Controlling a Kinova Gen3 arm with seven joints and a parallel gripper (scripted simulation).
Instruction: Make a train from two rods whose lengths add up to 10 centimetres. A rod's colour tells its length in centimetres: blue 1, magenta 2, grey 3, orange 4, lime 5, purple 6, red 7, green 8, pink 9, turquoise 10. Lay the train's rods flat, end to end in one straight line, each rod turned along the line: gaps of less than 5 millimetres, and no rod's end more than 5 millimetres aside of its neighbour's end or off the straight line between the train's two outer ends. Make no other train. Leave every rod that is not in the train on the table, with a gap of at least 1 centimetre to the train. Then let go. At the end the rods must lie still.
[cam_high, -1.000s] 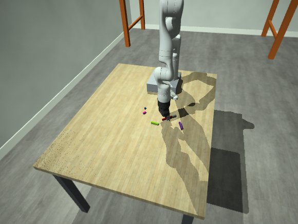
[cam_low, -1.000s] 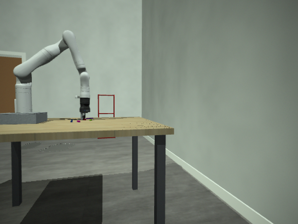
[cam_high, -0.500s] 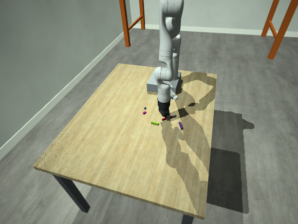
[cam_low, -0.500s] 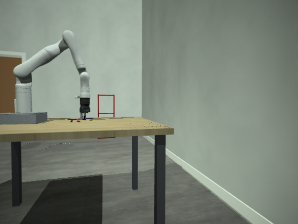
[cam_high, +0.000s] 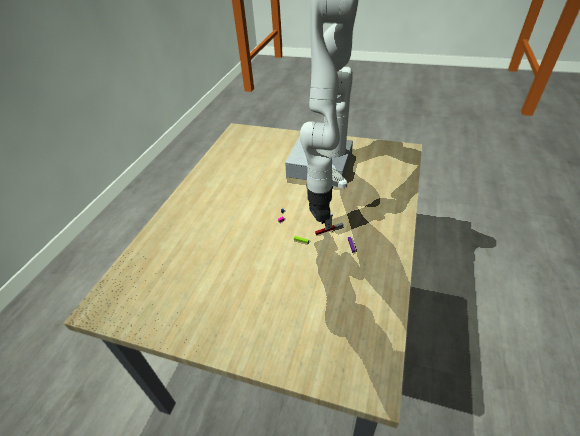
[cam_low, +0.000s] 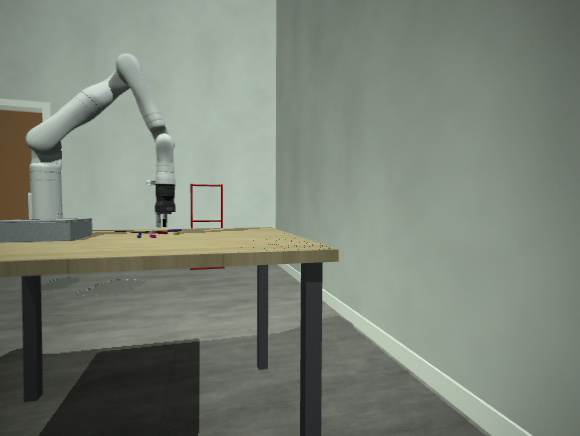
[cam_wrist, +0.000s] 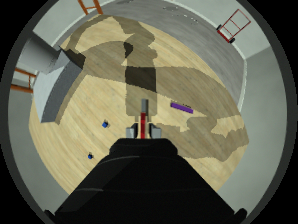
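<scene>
Now: hand 4 cm above the red rod. Round my hand: grey rod: 3 cm behind, 4 cm to the left, 4 cm below; purple rod: 5 cm ahead, 9 cm to the left, 4 cm below; lime rod: 6 cm ahead, 7 cm to the right, 4 cm below.
</scene>
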